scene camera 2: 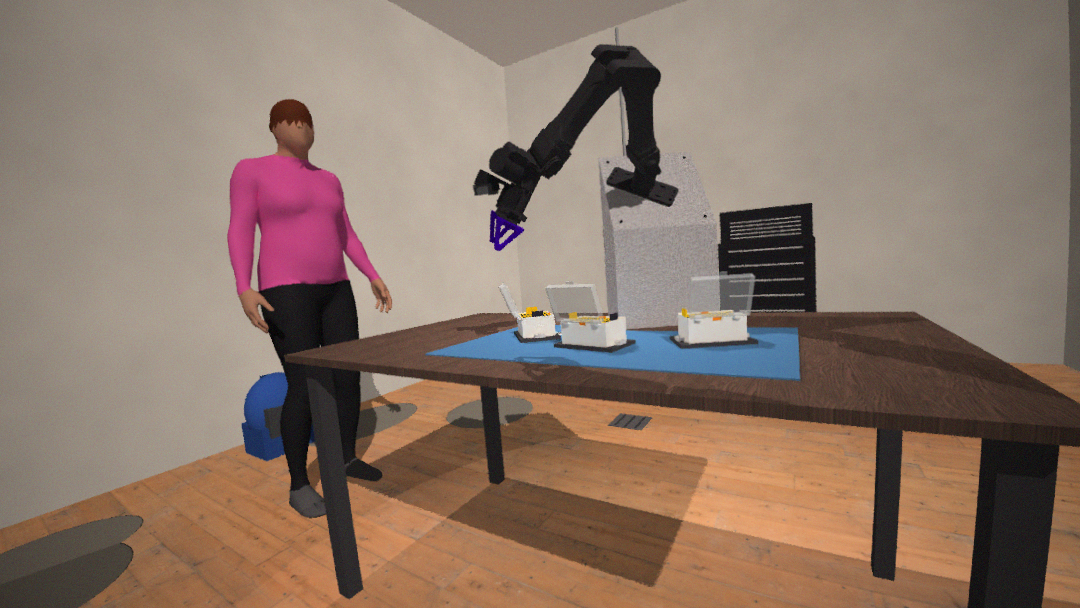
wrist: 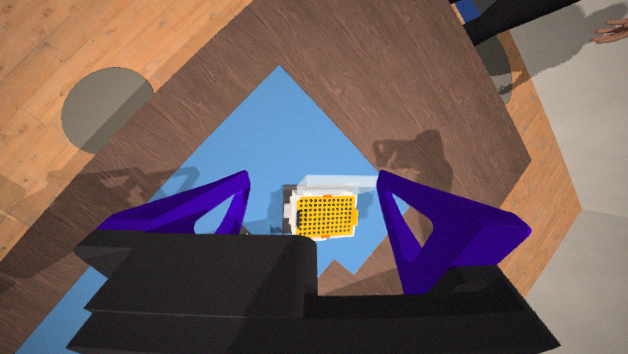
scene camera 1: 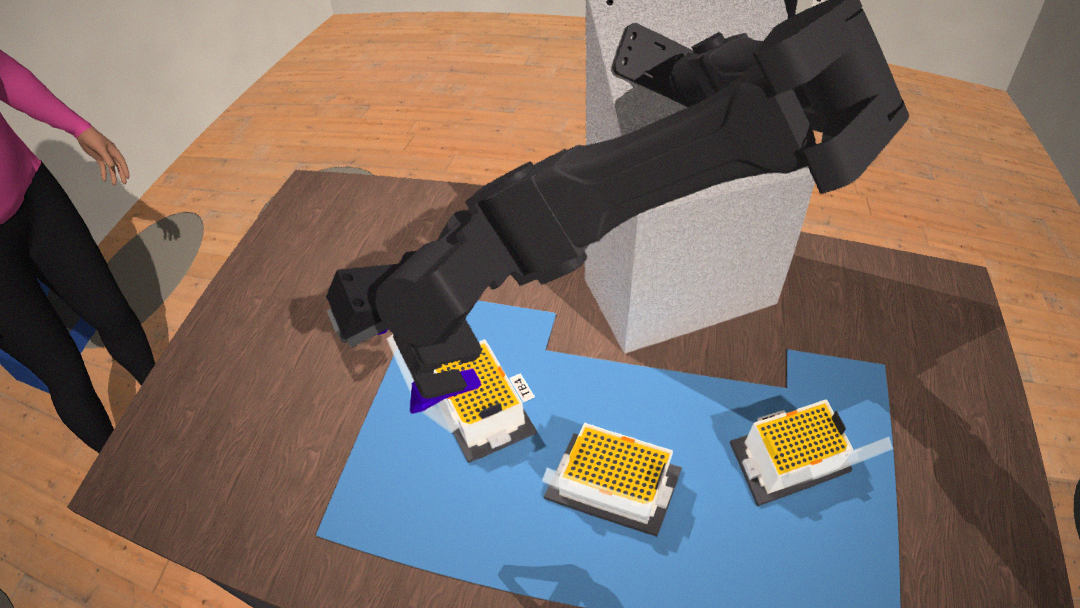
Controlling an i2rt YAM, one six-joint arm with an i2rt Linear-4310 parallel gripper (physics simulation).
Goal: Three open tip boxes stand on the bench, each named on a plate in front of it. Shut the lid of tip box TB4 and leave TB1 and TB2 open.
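Pixels of known places: gripper, fingertip midpoint: (scene camera 2: 494,246) (wrist: 313,177) (scene camera 1: 396,371); arm's base, origin of the base link: (scene camera 2: 641,187) (scene camera 1: 689,79).
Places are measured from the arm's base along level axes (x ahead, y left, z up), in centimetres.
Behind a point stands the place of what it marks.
Observation:
Tip box TB4 (scene camera 1: 487,394) @(x 32.6, y -12.6, z -33.7 cm) (scene camera 2: 535,326) (wrist: 327,215) @(x 31.9, y -15.3, z -33.7 cm), white with a yellow perforated rack, stands at the left of the group in both scene views. Its nameplate (scene camera 1: 521,387) @(x 26.4, y -11.3, z -39.2 cm) reads TB4. Its clear lid (scene camera 2: 508,299) @(x 41.3, y -14.1, z -28.3 cm) (wrist: 340,183) @(x 39.1, y -18.3, z -25.0 cm) stands open, partly hidden by the arm in scene camera 1. The middle box (scene camera 1: 618,464) (scene camera 2: 593,333) @(x 38.3, y 10.6, z -35.8 cm) and right box (scene camera 1: 804,438) (scene camera 2: 711,329) @(x 24.1, y 30.4, z -36.0 cm) also have raised lids; their names are not readable. My gripper (scene camera 1: 398,370) @(x 44.4, y -14.0, z -14.9 cm) (scene camera 2: 496,243) @(x 44.4, y -14.0, z -14.9 cm) (wrist: 313,177) @(x 44.4, y -14.0, z -14.9 cm) is open and empty, high above TB4. In the wrist view TB4 shows between and below the fingers.
The boxes stand on a blue mat (scene camera 1: 453,513) @(x 48.0, y -9.1, z -39.5 cm) (scene camera 2: 770,358) @(x 29.8, y 43.8, z -39.4 cm) on the wooden bench (scene camera 1: 188,392) @(x 55.0, y -59.7, z -39.8 cm) (scene camera 2: 944,385) @(x 33.9, y 67.3, z -39.7 cm). A grey pedestal (scene camera 1: 702,264) @(x 5.6, y 6.5, z -24.6 cm) (scene camera 2: 661,271) @(x 4.4, y 7.6, z -24.4 cm) rises behind the mat. A person (scene camera 1: 45,188) (scene camera 2: 294,219) stands at the bench's left.

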